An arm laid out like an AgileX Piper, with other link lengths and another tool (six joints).
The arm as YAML. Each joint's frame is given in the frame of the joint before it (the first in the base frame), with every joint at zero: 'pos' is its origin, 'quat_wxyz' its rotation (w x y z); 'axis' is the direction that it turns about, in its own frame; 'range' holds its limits. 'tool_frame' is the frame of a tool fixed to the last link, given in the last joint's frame.
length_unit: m
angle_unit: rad
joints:
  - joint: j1
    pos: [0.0, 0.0, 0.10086]
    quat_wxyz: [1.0, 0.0, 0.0, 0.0]
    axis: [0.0, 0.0, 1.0]
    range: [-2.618, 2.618]
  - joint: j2
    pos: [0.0, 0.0, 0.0]
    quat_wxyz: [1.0, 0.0, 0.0, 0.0]
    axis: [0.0, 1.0, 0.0]
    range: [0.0, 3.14]
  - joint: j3
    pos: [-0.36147, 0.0, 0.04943]
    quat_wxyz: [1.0, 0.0, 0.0, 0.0]
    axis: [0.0, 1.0, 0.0]
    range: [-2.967, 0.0]
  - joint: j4
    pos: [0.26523, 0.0, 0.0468]
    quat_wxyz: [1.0, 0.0, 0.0, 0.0]
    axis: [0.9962, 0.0, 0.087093]
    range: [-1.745, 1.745]
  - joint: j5
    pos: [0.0, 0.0, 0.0]
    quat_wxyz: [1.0, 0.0, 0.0, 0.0]
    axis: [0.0, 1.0, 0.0]
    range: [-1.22, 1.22]
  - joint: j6
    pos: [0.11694, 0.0, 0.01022]
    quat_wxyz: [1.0, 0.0, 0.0, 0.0]
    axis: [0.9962, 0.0, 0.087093]
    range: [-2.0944, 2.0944]
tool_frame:
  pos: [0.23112, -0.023, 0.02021]
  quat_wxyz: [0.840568, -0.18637, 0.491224, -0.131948]
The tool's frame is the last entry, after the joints.
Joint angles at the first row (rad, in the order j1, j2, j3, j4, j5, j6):
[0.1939 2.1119 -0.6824 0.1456 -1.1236 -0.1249]
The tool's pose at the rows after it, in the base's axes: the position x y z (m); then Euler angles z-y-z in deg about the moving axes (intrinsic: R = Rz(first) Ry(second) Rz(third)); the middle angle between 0 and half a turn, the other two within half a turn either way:
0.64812, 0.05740, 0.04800, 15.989, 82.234, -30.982
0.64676, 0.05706, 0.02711, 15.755, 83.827, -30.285
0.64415, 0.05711, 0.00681, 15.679, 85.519, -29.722
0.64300, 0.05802, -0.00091, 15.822, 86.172, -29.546
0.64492, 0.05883, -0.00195, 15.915, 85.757, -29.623
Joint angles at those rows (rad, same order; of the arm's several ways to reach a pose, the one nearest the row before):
[0.1939 2.1236 -0.6824 0.1457 -1.1262 -0.1226]
[0.1939 2.1581 -0.6843 0.1456 -1.1288 -0.1121]
[0.1939 2.1893 -0.6843 0.1438 -1.1287 -0.1041]
[0.1939 2.2013 -0.6843 0.1403 -1.1288 -0.1013]
[0.1939 2.2133 -0.6889 0.1380 -1.1434 -0.0996]

